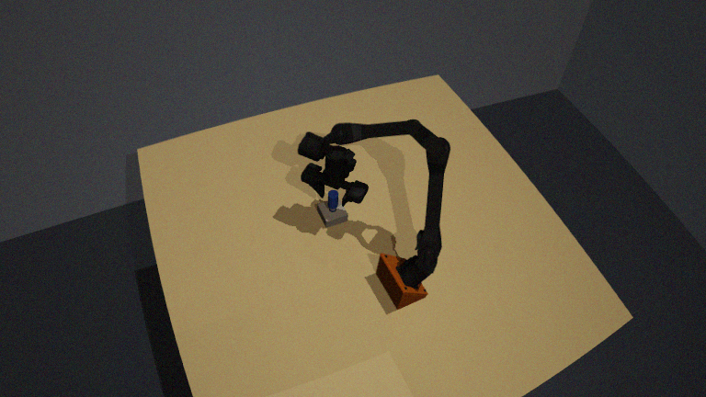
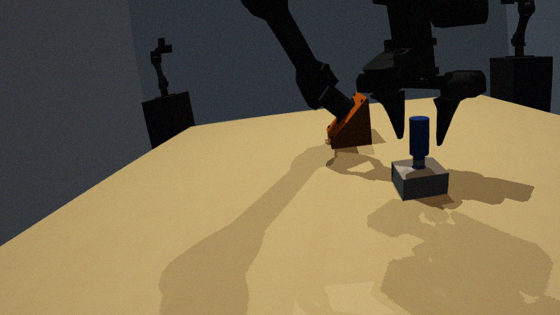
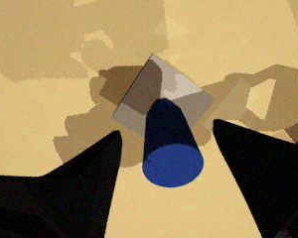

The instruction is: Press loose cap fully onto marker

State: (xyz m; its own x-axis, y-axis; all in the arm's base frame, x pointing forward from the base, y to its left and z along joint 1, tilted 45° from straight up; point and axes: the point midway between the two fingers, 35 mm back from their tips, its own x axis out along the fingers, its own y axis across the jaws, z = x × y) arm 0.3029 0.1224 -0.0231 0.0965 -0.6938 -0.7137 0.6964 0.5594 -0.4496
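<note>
Right now the blue marker cap is 10 mm above my gripper tip. From my gripper tip the other things lie so: grey holder block 60 mm below.
</note>
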